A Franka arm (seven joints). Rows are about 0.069 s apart.
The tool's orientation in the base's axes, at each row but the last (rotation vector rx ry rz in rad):
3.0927, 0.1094, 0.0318
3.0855, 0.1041, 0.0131
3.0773, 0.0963, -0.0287
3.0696, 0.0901, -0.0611
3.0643, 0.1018, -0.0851
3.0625, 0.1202, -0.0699
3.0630, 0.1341, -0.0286
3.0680, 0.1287, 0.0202
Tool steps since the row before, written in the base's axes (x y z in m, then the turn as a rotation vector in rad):
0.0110, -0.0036, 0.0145, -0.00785, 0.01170, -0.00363
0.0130, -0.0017, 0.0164, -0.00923, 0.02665, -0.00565
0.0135, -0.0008, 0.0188, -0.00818, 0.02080, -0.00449
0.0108, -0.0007, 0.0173, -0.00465, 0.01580, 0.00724
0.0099, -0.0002, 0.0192, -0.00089, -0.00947, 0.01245
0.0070, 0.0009, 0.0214, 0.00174, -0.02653, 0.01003
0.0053, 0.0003, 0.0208, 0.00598, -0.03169, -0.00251
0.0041, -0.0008, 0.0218, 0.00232, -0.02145, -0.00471
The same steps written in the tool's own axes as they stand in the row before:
0.0110, 0.0050, -0.0141, -0.00707, -0.01238, 0.00291
0.0130, 0.0035, -0.0161, -0.00745, -0.02748, 0.00411
0.0130, 0.0028, -0.0189, -0.00678, -0.02151, 0.00330
0.0100, 0.0025, -0.0176, -0.00404, -0.01551, -0.00817
0.0087, 0.0023, -0.0196, -0.00221, 0.01026, -0.01163
0.0060, 0.0012, -0.0217, -0.00078, 0.02725, -0.00801
0.0048, 0.0017, -0.0208, 0.00327, 0.03182, 0.00483
0.0042, 0.0027, -0.0216, 0.00046, 0.02118, 0.00624

